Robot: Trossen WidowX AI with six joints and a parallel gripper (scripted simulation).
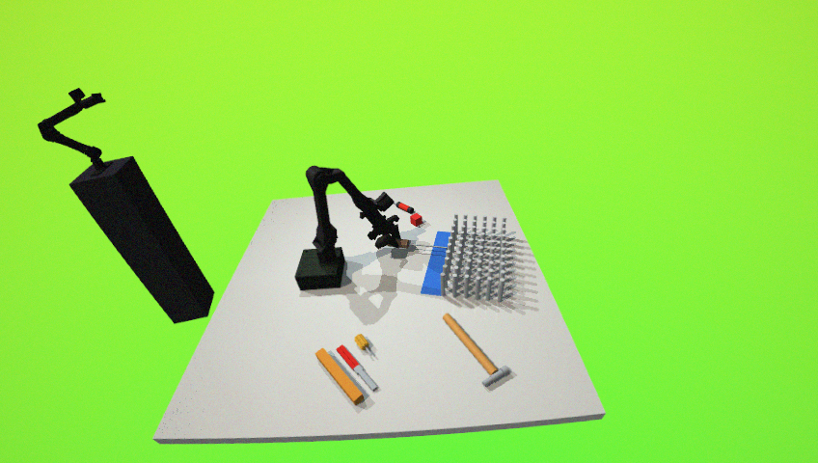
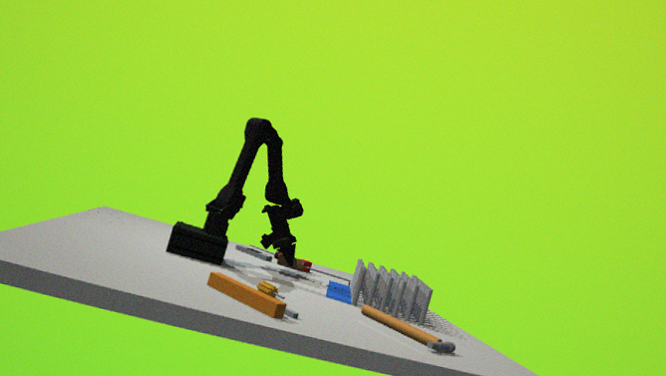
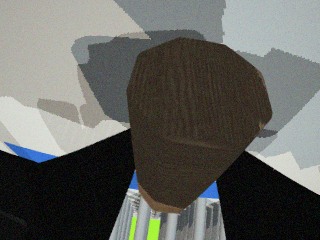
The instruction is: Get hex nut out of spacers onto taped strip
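The blue taped strip lies 140 mm ahead of my gripper tip, 120 mm to the right of it and 30 mm below it. From my gripper tip the other things lie so: red block 170 mm to the left, 120 mm ahead, 10 mm below; yellow tool 440 mm to the right, 220 mm behind, 10 mm below; brown-handled hook tool 90 mm ahead, 50 mm to the right.
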